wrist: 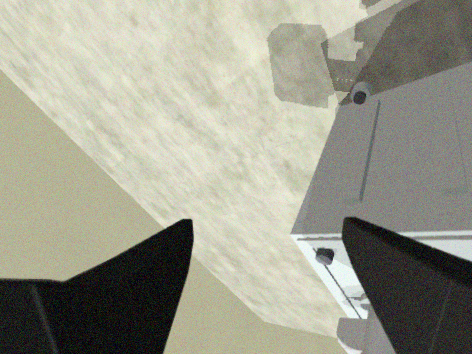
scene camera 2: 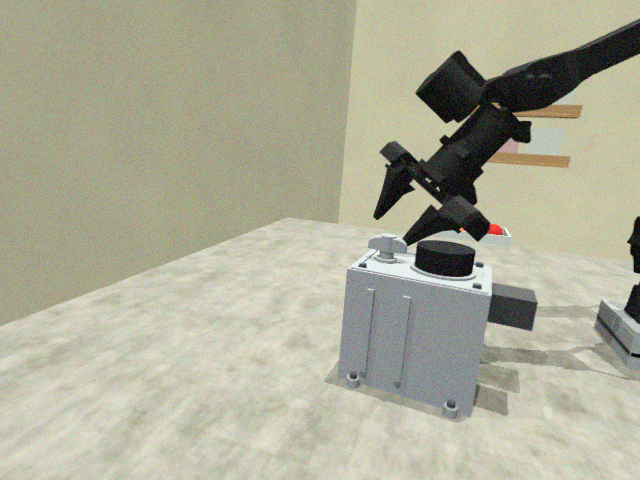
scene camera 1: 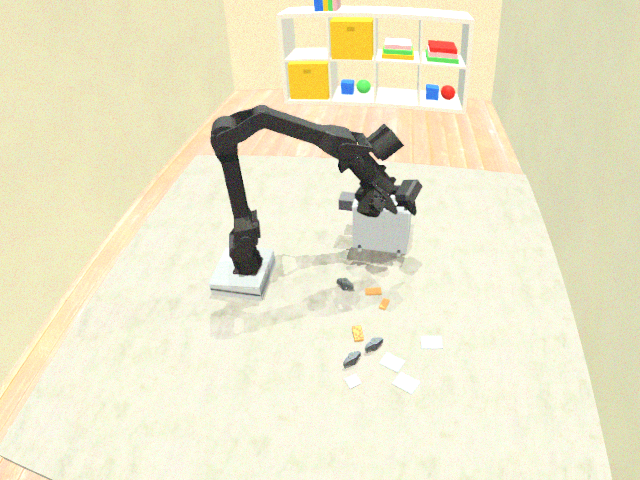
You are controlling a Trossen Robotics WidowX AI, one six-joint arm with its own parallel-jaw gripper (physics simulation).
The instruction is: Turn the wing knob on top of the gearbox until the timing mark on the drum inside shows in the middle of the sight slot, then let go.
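Frame: origin at the arm's base, x ahead, y left, z up, level; metres.
Seen in the pictures: gripper, between the fingertips: [wrist: 267, 228] [scene camera 2: 387, 232] [scene camera 1: 406, 213]; arm's base, origin of its link: [scene camera 1: 248, 266].
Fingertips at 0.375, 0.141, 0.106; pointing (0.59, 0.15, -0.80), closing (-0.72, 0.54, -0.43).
Offsets run from my fingertips to a thing's top centre, as dx, dy, dz. "spot": to the spot under its first point.
The light grey gearbox {-0.086, +0.088, +0.018} [scene camera 1: 381, 232] [scene camera 2: 421, 330] [wrist: 415, 160] stands upright on the mat. Its pale wing knob {-0.018, +0.086, +0.014} [scene camera 2: 387, 243] is at one end of the top, beside a round black cap {spot: -0.087, +0.120, +0.005} [scene camera 2: 444, 258]. In the wrist view, part of the knob {spot: -0.005, +0.081, +0.003} [wrist: 352, 332] shows at the bottom, partly behind the right finger. My gripper [scene camera 1: 404, 211] [scene camera 2: 392, 230] [wrist: 267, 228] is open and empty, tilted over the knob end. In scene camera 2, one fingertip is close by the knob's cap side and the other is higher, above it. The sight slot and timing mark do not show.
A dark block {spot: -0.162, +0.070, -0.028} [scene camera 1: 346, 200] [scene camera 2: 511, 307] sticks out of the gearbox's side toward the arm's base [scene camera 1: 240, 281]. Grey stones {-0.131, -0.126, -0.126} [scene camera 1: 345, 283], orange pieces {-0.060, -0.129, -0.147} [scene camera 1: 373, 291] and white cards {+0.096, -0.264, -0.151} [scene camera 1: 431, 342] lie on the mat. A white shelf [scene camera 1: 374, 14] stands at the back.
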